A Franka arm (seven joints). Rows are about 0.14 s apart.
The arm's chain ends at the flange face. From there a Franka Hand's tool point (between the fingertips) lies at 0.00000 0.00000 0.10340 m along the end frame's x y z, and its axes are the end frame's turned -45 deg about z.
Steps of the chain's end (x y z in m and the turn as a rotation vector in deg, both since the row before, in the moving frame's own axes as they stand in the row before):
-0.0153, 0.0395, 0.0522, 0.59, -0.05, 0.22
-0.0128, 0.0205, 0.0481, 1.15, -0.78, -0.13
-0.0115, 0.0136, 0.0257, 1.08, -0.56, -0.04
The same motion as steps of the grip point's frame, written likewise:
-0.0381, 0.0163, 0.0522, 0.45, 0.38, 0.22
-0.0231, 0.0030, 0.0481, 1.36, 0.26, -0.13
-0.0171, -0.0006, 0.0257, 1.16, 0.37, -0.04

